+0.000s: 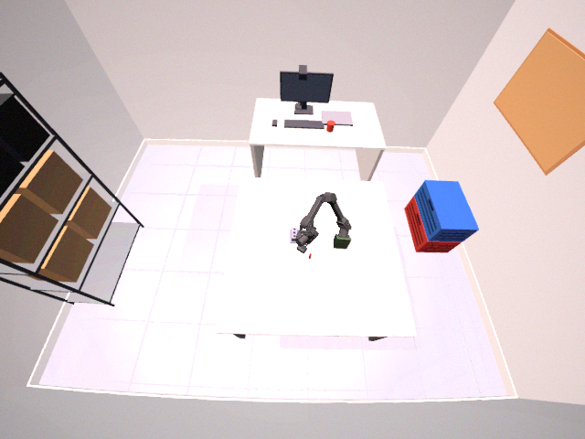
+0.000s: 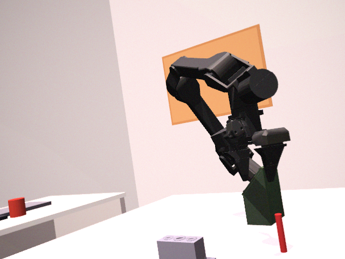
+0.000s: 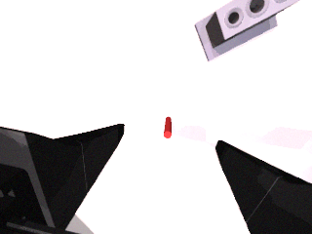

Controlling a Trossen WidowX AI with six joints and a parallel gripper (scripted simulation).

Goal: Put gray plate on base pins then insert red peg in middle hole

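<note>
Now: the red peg 4 cm behind my gripper tip, 2 cm to the left of it and 12 cm below it. Round my gripper tip: gray plate: 9 cm ahead, 16 cm to the right, 11 cm below; then base: 9 cm ahead, 16 cm to the right, 15 cm below.
</note>
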